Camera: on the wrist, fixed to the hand. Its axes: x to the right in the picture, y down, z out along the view.
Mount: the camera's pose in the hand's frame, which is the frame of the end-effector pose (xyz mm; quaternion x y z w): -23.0 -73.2 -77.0 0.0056 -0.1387 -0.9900 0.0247
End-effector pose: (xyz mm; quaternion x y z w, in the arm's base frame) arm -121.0 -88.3 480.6 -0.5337 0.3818 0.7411 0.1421
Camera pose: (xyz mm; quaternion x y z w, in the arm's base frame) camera -14.2 -90.1 460.3 -0.2876 -0.5345 -0.0505 0.7931
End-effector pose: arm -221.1 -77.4 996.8 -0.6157 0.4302 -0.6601 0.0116
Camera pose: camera -241.2 23.9 1030.8 0.5326 0.6042 -0.0552 0.5901
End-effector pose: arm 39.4 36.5 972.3 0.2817 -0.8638 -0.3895 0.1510
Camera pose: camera 121.7 -34.2 966.0 -0.8089 -0.2344 0.1933 0.5033
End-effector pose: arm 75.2 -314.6 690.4 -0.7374 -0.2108 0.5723 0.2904
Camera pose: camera 145.3 -289.4 769.6 0.2715 -0.7723 -0.1699 0.5486
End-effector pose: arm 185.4 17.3 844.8 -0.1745 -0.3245 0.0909 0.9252
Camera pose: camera 220.3 -77.0 803.6 0.3347 -0.3086 -0.8877 0.0688
